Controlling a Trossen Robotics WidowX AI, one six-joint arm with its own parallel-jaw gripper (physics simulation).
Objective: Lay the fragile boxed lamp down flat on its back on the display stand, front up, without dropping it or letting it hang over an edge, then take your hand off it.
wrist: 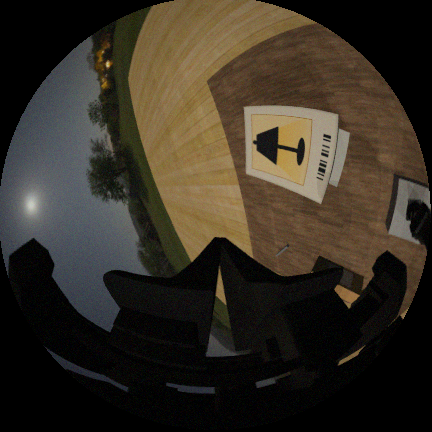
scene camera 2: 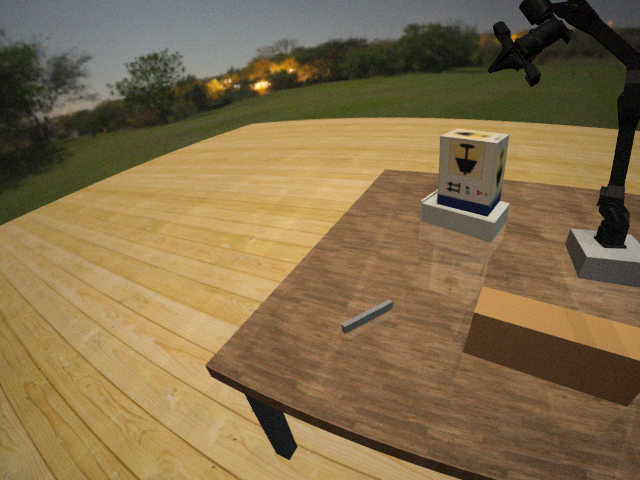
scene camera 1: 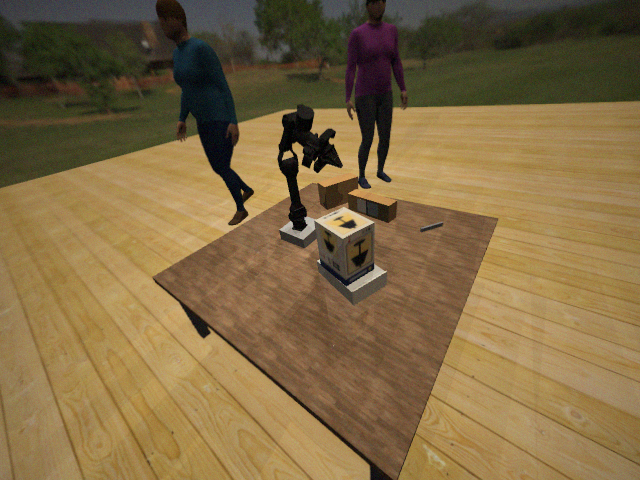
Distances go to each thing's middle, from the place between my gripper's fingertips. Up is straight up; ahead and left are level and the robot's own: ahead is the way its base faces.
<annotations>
I see my gripper 450 mm above the display stand (scene camera 2: 485,228), 50 mm to the left of it and 30 mm short of it.
</annotations>
